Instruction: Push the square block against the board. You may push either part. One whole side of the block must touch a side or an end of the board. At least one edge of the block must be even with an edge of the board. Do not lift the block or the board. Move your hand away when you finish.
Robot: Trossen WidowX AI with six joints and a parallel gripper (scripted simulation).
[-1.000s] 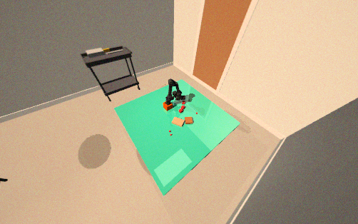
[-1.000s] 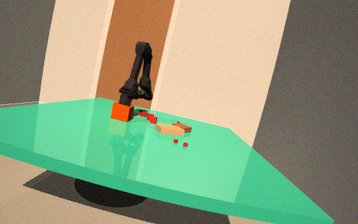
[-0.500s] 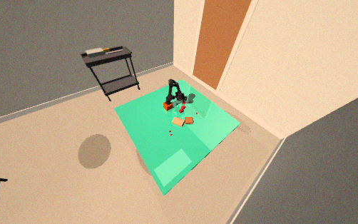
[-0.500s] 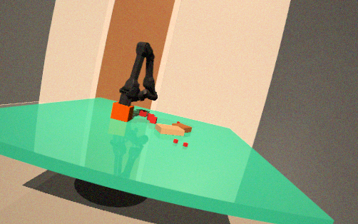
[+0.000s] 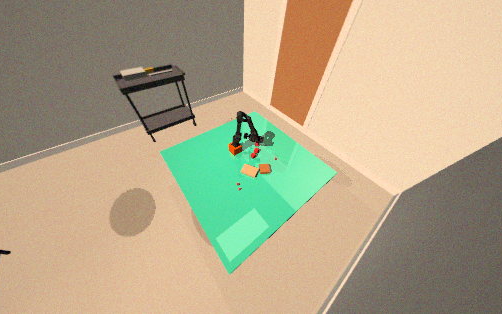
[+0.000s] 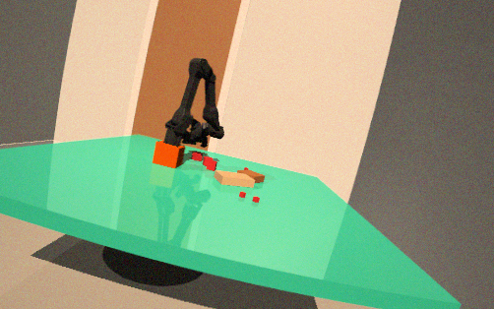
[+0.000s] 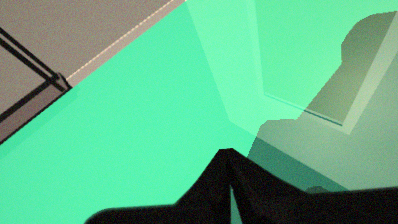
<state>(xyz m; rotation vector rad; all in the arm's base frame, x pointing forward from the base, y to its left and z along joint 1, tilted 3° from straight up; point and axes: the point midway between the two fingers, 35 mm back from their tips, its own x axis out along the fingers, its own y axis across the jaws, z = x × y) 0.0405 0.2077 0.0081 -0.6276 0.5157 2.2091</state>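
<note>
Now: the tan board 32 cm to the right of my gripper tip, 28 cm ahead of it and 6 cm below it. From my gripper tip the other things lie so: square block (37 cm ahead, 20 cm to the right, 6 cm below).
</note>
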